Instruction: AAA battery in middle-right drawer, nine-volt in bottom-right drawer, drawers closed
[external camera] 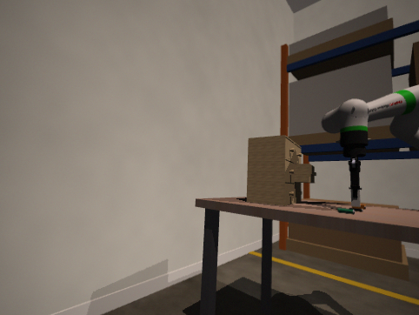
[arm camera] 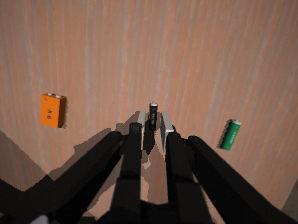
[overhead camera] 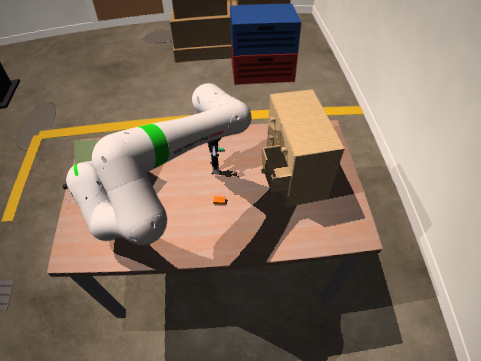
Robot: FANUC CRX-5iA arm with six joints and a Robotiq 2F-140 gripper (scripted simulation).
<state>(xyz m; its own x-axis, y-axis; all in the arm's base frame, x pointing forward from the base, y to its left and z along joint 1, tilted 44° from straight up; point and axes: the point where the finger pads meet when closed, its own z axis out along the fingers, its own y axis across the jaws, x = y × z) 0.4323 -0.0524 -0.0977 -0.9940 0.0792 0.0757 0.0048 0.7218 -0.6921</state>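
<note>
Right now my hand is 5 cm above the dark item. From my hand the other things lie so: orange nine-volt battery: 15 cm to the right, 4 cm below, 1 cm behind; green AAA battery: 13 cm to the left, 4 cm below, 2 cm ahead.
</note>
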